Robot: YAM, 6 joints.
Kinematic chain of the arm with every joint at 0, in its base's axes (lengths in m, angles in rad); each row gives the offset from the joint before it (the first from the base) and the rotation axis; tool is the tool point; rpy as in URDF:
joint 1: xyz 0 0 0.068 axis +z
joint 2: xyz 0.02 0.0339 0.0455 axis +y
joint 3: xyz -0.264 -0.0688 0 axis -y
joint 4: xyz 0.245 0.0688 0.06 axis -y
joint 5: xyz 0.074 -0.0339 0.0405 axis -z
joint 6: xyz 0.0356 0 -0.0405 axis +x
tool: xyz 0 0 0 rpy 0 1.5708 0
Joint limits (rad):
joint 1: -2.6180..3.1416
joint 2: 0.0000..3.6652
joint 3: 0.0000..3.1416
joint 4: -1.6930..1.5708
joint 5: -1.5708..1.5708
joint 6: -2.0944..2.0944
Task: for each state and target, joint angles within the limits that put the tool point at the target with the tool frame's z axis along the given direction. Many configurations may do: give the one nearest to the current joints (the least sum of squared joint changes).
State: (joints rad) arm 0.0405 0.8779 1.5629 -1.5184 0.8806 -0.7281
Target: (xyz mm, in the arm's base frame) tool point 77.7 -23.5 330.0 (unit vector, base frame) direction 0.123 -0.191 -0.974
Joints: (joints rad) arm -0.2240 0.8455 1.1312 -1.6913 0.1596 -0.7281
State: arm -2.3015 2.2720 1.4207 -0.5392 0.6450 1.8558
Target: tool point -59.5 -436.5 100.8 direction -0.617 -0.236 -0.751
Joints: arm -1.6583 2.2390 1.4844 -0.4488 0.6359 1.8558
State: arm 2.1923 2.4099 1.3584 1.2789 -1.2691 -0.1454
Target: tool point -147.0 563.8 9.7 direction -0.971 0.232 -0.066
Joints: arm 1.7705 2.9726 2.1706 0.6461 -1.1319 -0.1454
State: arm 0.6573 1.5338 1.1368 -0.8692 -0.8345 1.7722
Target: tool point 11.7 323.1 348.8 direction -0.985 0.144 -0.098
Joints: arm 1.4248 1.7837 1.7624 -1.5579 -1.4727 1.7722
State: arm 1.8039 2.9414 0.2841 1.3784 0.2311 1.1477
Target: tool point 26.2 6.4 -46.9 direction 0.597 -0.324 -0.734
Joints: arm 1.3016 3.2290 0.0016 1.4503 0.7230 1.1477
